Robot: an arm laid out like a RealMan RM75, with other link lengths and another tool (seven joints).
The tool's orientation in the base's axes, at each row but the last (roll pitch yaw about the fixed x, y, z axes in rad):
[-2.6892, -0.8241, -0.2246]
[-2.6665, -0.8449, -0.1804]
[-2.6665, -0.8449, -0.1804]
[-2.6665, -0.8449, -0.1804]
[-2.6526, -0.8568, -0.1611]
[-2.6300, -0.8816, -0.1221]
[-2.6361, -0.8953, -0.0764]
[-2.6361, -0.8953, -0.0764]
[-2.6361, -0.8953, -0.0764]
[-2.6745, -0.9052, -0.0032]
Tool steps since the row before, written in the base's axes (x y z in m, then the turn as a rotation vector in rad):
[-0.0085, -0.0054, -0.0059, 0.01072, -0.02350, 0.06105]
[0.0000, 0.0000, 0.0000, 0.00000, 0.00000, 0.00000]
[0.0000, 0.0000, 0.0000, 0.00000, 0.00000, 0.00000]
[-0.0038, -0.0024, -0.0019, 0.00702, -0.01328, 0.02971]
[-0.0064, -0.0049, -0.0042, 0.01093, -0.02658, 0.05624]
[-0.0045, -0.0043, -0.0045, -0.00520, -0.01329, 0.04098]
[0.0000, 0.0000, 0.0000, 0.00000, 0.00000, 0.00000]
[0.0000, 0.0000, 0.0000, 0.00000, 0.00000, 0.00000]
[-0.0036, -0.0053, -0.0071, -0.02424, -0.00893, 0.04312]
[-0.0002, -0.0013, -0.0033, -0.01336, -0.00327, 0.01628]
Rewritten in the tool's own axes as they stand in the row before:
[-0.0091, 0.0059, -0.0042, 0.05546, 0.00536, -0.03591]
[0.0000, 0.0000, 0.0000, 0.00000, 0.00000, 0.00000]
[0.0000, 0.0000, 0.0000, 0.00000, 0.00000, 0.00000]
[-0.0036, 0.0022, -0.0025, 0.02839, 0.00465, -0.01676]
[-0.0068, 0.0045, -0.0040, 0.05236, 0.00966, -0.03397]
[-0.0060, 0.0041, -0.0025, 0.02937, -0.00204, -0.03188]
[0.0000, 0.0000, 0.0000, 0.00000, 0.00000, 0.00000]
[0.0000, 0.0000, 0.0000, 0.00000, 0.00000, 0.00000]
[-0.0075, 0.0058, -0.0010, 0.01896, -0.01252, -0.04484]
[-0.0027, 0.0020, 0.0011, 0.00456, -0.00630, -0.01984]

